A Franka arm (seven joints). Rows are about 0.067 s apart.
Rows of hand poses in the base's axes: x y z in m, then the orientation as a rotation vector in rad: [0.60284, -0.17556, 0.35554, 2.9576, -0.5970, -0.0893]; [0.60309, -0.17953, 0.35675, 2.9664, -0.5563, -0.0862]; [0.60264, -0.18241, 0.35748, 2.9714, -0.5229, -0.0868]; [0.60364, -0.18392, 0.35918, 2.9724, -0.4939, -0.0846]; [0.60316, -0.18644, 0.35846, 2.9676, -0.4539, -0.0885]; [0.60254, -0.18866, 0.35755, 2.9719, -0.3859, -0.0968]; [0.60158, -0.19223, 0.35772, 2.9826, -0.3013, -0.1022]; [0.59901, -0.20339, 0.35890, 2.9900, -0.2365, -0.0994]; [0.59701, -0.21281, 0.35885, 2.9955, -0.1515, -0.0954]
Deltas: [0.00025, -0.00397, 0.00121, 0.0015, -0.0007, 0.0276]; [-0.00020, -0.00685, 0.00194, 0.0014, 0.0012, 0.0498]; [0.00080, -0.00836, 0.00364, -0.0020, 0.0017, 0.0690]; [0.00032, -0.01088, 0.00292, -0.0111, 0.0080, 0.0948]; [-0.00030, -0.01310, 0.00201, -0.0132, 0.0171, 0.1396]; [-0.00126, -0.01667, 0.00218, -0.0094, 0.0236, 0.1959]; [-0.00383, -0.02783, 0.00336, -0.0068, 0.0241, 0.2393]; [-0.00583, -0.03725, 0.00331, -0.0056, 0.0249, 0.2960]
